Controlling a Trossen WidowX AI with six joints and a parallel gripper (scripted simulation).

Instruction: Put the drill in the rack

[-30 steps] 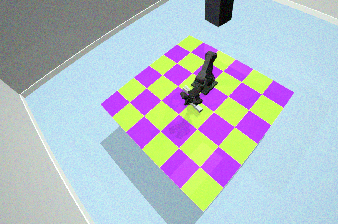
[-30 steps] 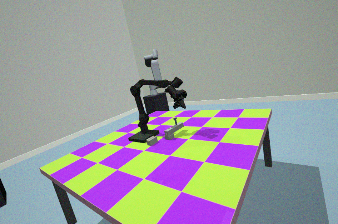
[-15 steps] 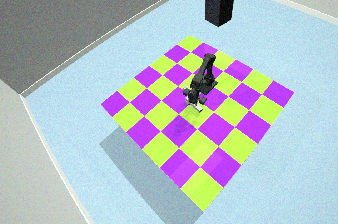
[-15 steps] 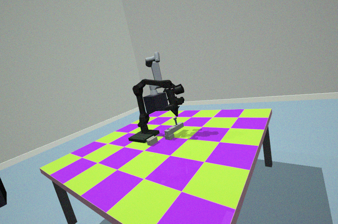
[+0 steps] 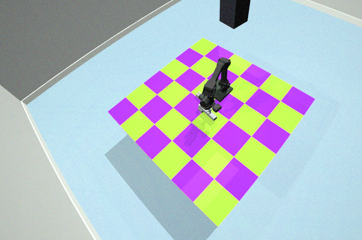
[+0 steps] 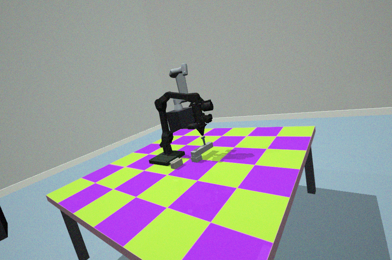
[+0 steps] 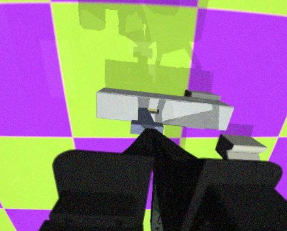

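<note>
My gripper tip is now 4 cm above the dark key. Round my gripper tip: drill (5 cm to the right, 8 cm below); then grey grooved rack (7 cm behind, 20 cm to the right, 11 cm below); then grey holder block (3 cm to the right, 9 cm below).
</note>
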